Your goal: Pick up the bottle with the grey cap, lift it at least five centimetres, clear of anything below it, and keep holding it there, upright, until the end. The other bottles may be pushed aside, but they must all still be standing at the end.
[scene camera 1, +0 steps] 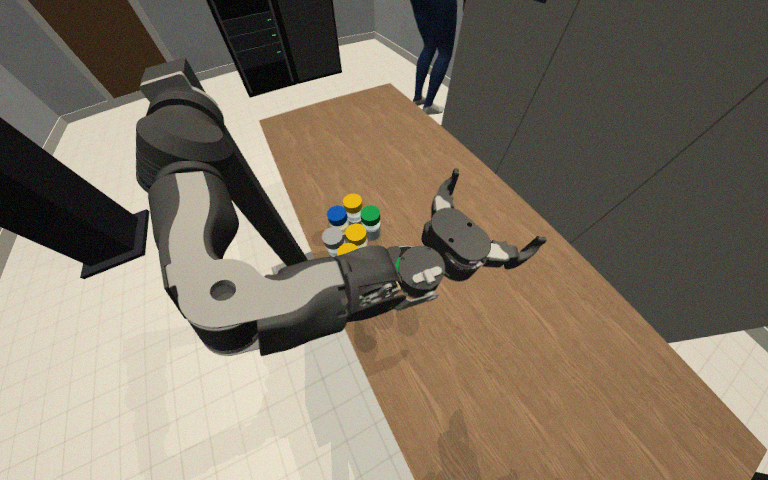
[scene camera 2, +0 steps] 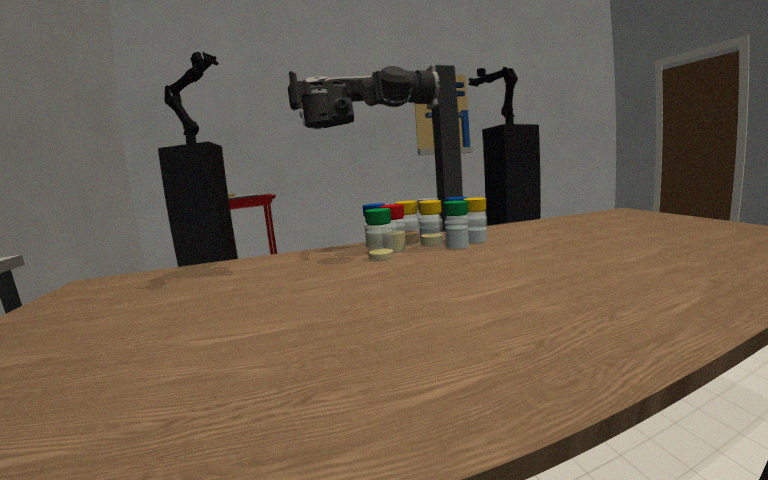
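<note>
The bottle with the grey cap point(scene camera 1: 332, 238) stands upright at the group's side nearest the arm's base in scene camera 1. In scene camera 2 it is almost wholly hidden behind other bottles. Beside it stand a blue-capped bottle point(scene camera 1: 336, 215) and a yellow-capped bottle point(scene camera 1: 355, 233); another yellow cap point(scene camera 1: 347, 249) is partly covered by the forearm. My gripper point(scene camera 1: 498, 206) point(scene camera 2: 318, 101) is open and empty, its fingers spread wide. It is high above the table, to one side of the bottles and well apart from them.
A green-capped bottle point(scene camera 1: 370, 215) point(scene camera 2: 455, 208), a farther yellow-capped one point(scene camera 1: 352, 202) point(scene camera 2: 474, 204), a red-capped one point(scene camera 2: 392, 211) and a second green-capped one point(scene camera 2: 377, 216) stand upright in the group on the wooden table point(scene camera 1: 538, 339) point(scene camera 2: 339, 350). The forearm point(scene camera 1: 305, 288) passes over the group's edge in scene camera 1.
</note>
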